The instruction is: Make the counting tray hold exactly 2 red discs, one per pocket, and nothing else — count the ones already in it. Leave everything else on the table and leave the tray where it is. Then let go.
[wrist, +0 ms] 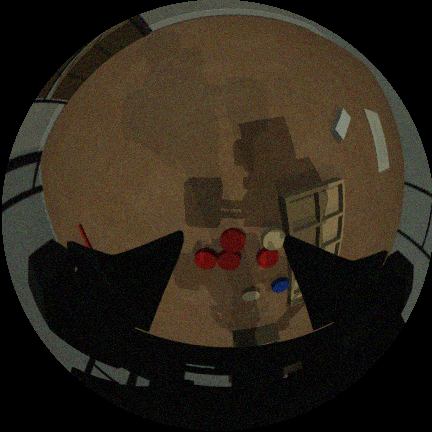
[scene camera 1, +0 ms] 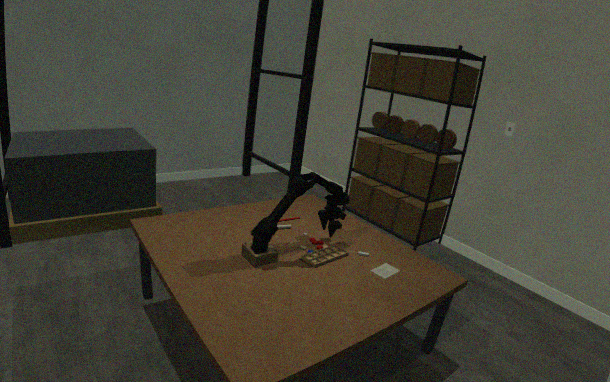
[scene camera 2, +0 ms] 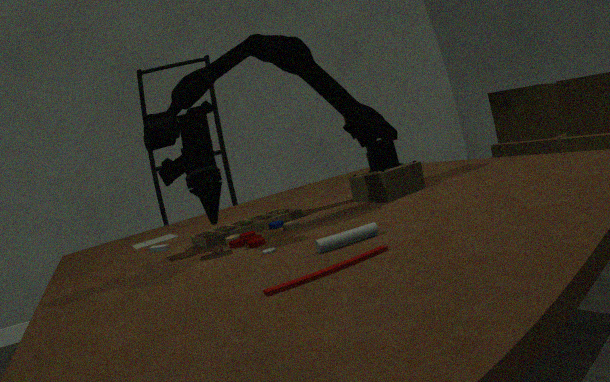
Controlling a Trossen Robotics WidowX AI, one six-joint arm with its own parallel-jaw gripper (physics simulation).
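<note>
My gripper [scene camera 1: 327, 231] [scene camera 2: 214, 222] [wrist: 234, 238] is open and empty above the table, over the group of discs. Between the fingers in the wrist view, one red disc [wrist: 233, 240] overlaps a second red disc [wrist: 229, 260]; a third red disc [wrist: 205, 258] lies to their left. Another red disc [wrist: 268, 258] lies beside the tray, near a cream disc [wrist: 273, 240] at the tray's edge. The wooden counting tray [scene camera 1: 327, 260] [wrist: 314, 190] is right of the gripper in the wrist view. Its visible pockets there show no disc; the right finger hides other pockets.
A blue disc [scene camera 2: 276, 225] [wrist: 280, 285] and a pale disc [scene camera 2: 269, 250] [wrist: 251, 295] lie near the tray. A red rod [scene camera 1: 289, 219] [scene camera 2: 325, 270] [wrist: 85, 236], white cylinder [scene camera 1: 284, 226] [scene camera 2: 346, 237], pale block [scene camera 1: 363, 253] [wrist: 342, 124] and white square [scene camera 1: 385, 270] [wrist: 377, 140] lie farther off.
</note>
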